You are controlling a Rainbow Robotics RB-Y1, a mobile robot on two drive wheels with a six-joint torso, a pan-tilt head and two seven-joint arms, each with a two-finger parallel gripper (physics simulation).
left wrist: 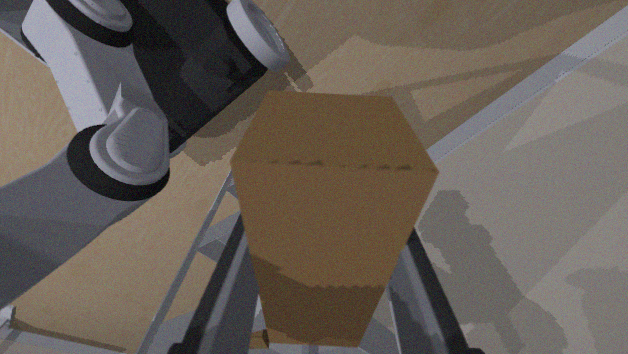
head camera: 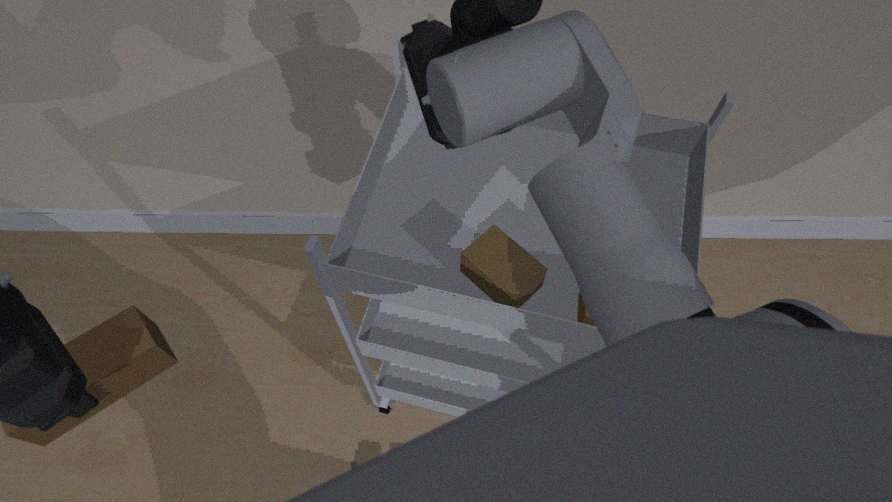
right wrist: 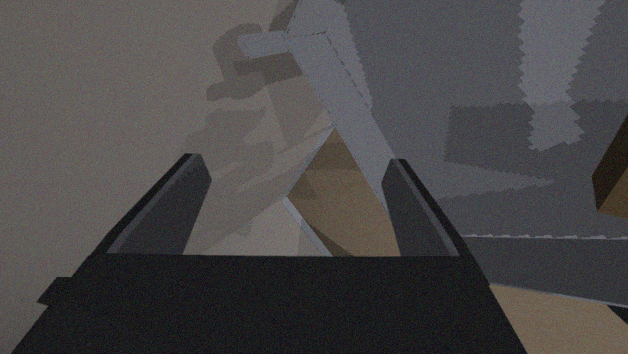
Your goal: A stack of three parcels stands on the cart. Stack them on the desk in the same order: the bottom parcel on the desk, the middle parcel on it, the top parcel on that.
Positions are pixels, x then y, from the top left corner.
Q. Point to a darker parcel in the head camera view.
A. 509, 275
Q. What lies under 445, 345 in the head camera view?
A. A grey cart.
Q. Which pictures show my left gripper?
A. The left wrist view and the head camera view only.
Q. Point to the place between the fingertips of my right gripper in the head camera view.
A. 424, 88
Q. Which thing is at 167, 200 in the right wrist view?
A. My right gripper.
